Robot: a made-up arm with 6 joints. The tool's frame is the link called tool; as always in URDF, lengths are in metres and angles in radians.
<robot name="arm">
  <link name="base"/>
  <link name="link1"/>
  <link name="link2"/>
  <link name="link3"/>
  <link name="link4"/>
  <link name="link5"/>
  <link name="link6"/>
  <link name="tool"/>
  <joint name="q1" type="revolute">
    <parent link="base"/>
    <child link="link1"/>
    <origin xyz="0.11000 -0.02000 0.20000" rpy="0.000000 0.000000 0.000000"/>
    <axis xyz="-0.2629 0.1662 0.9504"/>
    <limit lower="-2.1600" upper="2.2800"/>
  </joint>
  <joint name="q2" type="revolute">
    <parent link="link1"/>
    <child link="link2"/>
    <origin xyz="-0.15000 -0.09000 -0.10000" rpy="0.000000 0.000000 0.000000"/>
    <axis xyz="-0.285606 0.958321 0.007"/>
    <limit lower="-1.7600" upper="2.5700"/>
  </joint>
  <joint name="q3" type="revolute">
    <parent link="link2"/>
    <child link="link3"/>
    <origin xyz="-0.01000 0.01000 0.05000" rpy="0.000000 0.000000 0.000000"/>
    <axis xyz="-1 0 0"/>
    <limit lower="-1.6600" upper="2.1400"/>
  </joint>
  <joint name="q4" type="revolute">
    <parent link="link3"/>
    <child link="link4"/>
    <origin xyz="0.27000 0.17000 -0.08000" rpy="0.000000 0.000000 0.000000"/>
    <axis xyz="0 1 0"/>
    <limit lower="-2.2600" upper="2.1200"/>
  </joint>
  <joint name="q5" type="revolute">
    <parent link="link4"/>
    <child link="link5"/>
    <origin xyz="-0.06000 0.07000 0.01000" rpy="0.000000 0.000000 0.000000"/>
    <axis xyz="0 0 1"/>
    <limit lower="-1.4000" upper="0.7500"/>
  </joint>
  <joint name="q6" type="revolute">
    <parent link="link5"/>
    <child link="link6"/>
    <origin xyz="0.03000 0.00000 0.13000" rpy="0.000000 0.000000 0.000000"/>
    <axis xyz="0 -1 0"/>
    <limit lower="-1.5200" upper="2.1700"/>
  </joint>
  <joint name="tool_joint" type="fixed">
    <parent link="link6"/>
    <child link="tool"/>
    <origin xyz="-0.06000 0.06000 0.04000" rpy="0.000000 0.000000 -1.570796"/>
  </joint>
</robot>
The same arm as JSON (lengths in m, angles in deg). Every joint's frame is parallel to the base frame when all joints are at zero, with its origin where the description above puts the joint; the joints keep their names.
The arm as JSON. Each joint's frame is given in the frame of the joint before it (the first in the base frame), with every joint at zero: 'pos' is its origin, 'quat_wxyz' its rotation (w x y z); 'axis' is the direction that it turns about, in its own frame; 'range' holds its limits. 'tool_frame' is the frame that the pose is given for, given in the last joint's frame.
{"length_unit": "m", "angle_unit": "deg", "joints": [
  {"joint": "q1", "pos": [0.11, -0.02, 0.2], "quat_wxyz": [1.0, 0.0, 0.0, 0.0], "axis": [-0.2629, 0.1662, 0.9504], "range": [-123.76, 130.63]},
  {"joint": "q2", "pos": [-0.15, -0.09, -0.1], "quat_wxyz": [1.0, 0.0, 0.0, 0.0], "axis": [-0.285606, 0.958321, 0.007], "range": [-100.84, 147.25]},
  {"joint": "q3", "pos": [-0.01, 0.01, 0.05], "quat_wxyz": [1.0, 0.0, 0.0, 0.0], "axis": [-1.0, 0.0, 0.0], "range": [-95.11, 122.61]},
  {"joint": "q4", "pos": [0.27, 0.17, -0.08], "quat_wxyz": [1.0, 0.0, 0.0, 0.0], "axis": [0.0, 1.0, 0.0], "range": [-129.49, 121.47]},
  {"joint": "q5", "pos": [-0.06, 0.07, 0.01], "quat_wxyz": [1.0, 0.0, 0.0, 0.0], "axis": [0.0, 0.0, 1.0], "range": [-80.21, 42.97]},
  {"joint": "q6", "pos": [0.03, 0.0, 0.13], "quat_wxyz": [1.0, 0.0, 0.0, 0.0], "axis": [0.0, -1.0, 0.0], "range": [-87.09, 124.33]}
], "tool_frame": {"pos": [-0.06, 0.06, 0.04], "quat_wxyz": [0.707107, 0.0, 0.0, -0.707107]}}

